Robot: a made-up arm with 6 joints.
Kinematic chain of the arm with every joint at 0, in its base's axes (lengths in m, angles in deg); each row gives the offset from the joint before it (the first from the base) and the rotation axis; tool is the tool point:
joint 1: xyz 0 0 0.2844 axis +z
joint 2: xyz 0 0 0 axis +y
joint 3: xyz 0 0 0.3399 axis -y
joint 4: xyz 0 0 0 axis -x
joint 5: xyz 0.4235 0 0 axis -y
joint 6: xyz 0 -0.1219 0 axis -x
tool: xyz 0 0 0
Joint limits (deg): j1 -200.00..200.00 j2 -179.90..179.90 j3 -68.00..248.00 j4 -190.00..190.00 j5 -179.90..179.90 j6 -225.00..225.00
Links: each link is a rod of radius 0.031 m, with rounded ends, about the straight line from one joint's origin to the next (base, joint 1, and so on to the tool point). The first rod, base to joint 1, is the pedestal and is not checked.
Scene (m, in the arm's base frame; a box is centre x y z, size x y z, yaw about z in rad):
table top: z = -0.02
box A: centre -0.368 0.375 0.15 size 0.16 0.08 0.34 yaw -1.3
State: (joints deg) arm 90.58 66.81 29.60 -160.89 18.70 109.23
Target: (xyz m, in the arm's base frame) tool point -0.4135 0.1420 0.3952
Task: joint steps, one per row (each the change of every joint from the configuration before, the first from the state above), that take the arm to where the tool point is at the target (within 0.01 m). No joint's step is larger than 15 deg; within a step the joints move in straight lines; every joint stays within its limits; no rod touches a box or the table.
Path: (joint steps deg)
1: 1.83 -14.75 -3.71 3.07 1.29 -0.63
2: 1.83 -14.74 -3.71 3.08 1.29 -0.62
3: 1.83 -14.75 -3.72 3.07 1.29 -0.63
4: 1.82 -14.75 -3.71 3.07 1.28 -0.62
5: 12.11 0.58 -7.38 -1.79 -1.28 0.62
6: 12.10 0.58 -7.39 -1.80 -1.29 0.63
7: 12.11 0.58 -7.38 -1.80 -1.29 0.62
8: 12.11 0.58 -7.38 -1.80 -1.29 0.63

